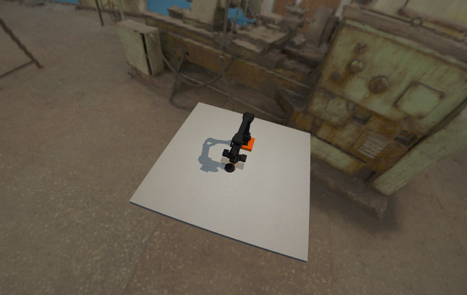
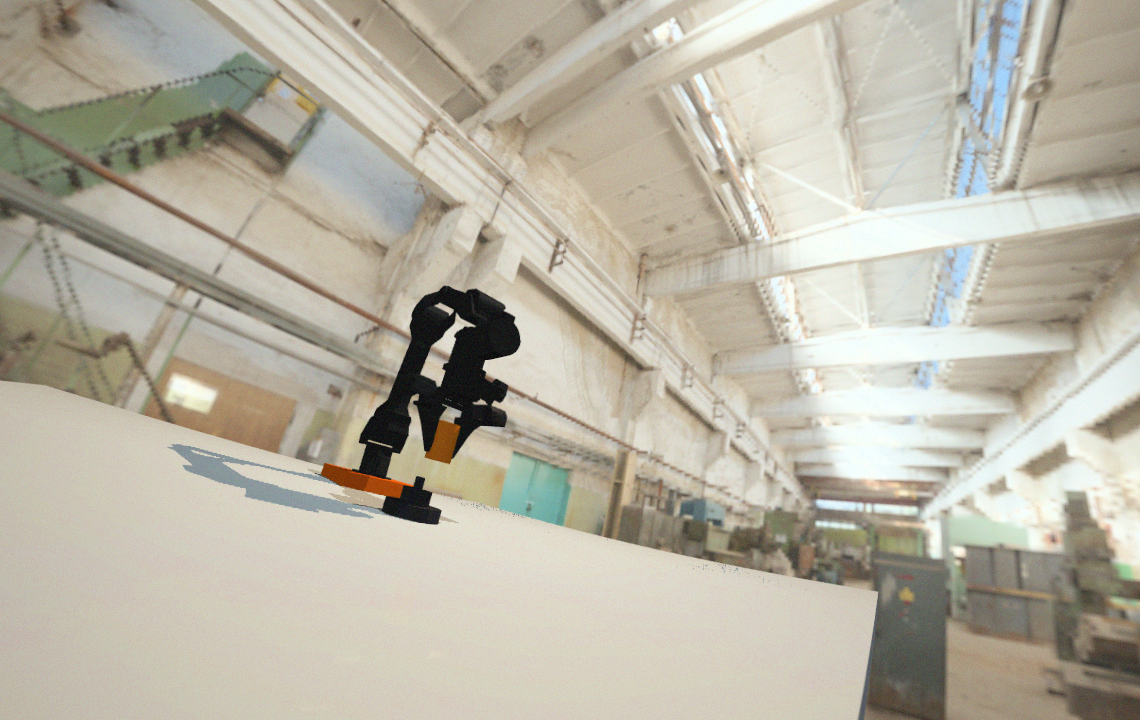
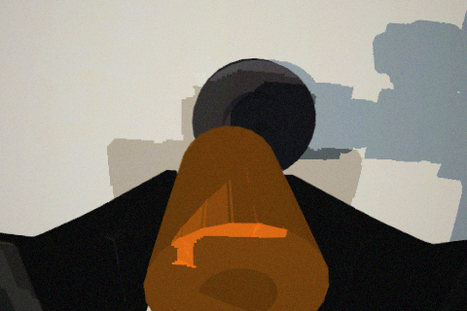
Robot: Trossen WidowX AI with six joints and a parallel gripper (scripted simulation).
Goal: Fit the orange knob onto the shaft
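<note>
Right now my gripper tip is 7 cm above the dark round pedestal and 2 cm to the left of it. Also, from my gripper tip: orange knob 2 cm above.
</note>
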